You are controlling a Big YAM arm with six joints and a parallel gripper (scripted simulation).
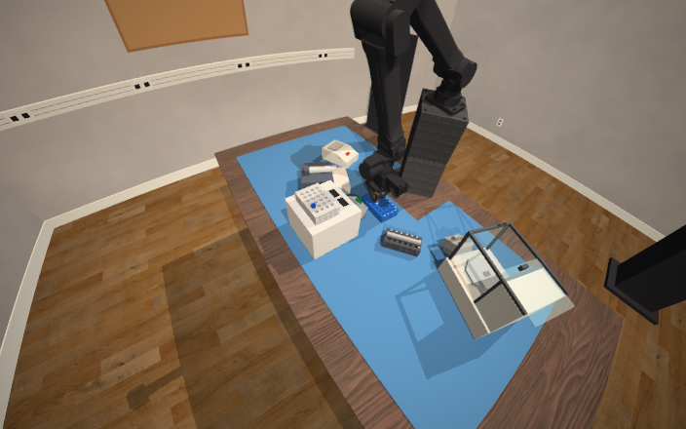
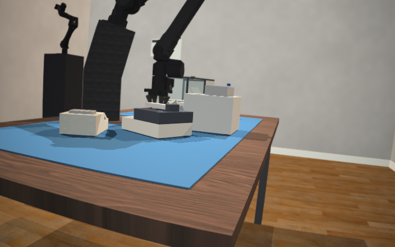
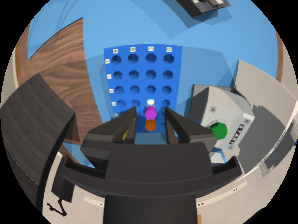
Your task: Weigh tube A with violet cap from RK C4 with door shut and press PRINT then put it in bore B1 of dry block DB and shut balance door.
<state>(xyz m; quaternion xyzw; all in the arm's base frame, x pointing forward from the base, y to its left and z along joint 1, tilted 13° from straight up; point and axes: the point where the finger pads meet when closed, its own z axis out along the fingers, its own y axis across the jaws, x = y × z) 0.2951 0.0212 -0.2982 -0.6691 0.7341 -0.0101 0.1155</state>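
My gripper is now 30 mm above the blue rack RK, 10 mm to the right of it and 10 mm past it. Also, from my hand: blue-capped tube 290 mm ahead, 110 mm above; then spectrophotometer 230 mm to the right, 100 mm ahead, 20 mm above; then dark magnet block 190 mm to the left, 50 mm ahead, 30 mm below.
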